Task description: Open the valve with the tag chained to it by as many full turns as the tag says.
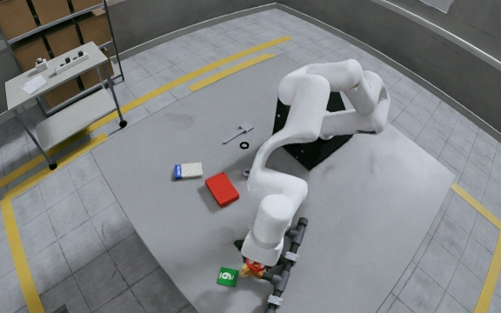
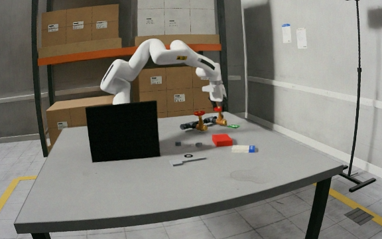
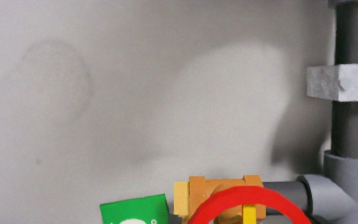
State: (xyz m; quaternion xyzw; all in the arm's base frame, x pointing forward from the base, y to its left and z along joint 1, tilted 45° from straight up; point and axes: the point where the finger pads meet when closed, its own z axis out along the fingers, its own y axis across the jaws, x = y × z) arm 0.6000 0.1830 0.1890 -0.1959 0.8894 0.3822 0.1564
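My hand is 110 mm above the green tag, 70 mm short of it and 30 mm to the left of it. The rest, counted from my hand: grey nut: 320 mm to the right, 230 mm behind, 110 mm below; then white-and-blue box: 470 mm to the right, 110 mm below, 50 mm behind; then red block: 320 mm to the right, 110 mm behind, 100 mm below.
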